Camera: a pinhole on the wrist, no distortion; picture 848 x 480 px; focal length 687.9 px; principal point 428.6 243.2 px. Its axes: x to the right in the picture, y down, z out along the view. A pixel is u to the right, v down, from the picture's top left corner.
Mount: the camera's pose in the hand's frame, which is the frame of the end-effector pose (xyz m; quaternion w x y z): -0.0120 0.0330 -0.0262 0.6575 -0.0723 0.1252 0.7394
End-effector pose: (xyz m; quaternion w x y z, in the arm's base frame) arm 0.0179 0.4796 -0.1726 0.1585 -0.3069 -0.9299 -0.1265
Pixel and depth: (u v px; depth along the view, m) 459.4 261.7 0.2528
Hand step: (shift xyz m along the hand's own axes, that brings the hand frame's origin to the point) -0.0056 0.1139 0.2136
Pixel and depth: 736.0 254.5 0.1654
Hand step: -0.0144 0.1496 0.1125
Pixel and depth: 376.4 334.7 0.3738
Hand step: -0.0361 0.1055 0.3442
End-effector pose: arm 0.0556 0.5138 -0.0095 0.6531 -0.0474 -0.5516 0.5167
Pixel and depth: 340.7 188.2 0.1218
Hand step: 0.0066 0.0533 0.0939
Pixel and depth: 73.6 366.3 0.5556
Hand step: -0.0426 -0.0953 0.5930
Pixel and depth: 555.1 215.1 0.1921
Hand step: 0.0025 0.1214 0.1476
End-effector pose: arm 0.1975 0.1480 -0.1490 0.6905 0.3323 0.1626 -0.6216
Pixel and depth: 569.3 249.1 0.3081
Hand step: -0.0047 0.1792 0.2521
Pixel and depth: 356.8 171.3 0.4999
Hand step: 0.0751 0.1287 0.4623
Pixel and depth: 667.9 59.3 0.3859
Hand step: 0.0957 0.2800 0.2978
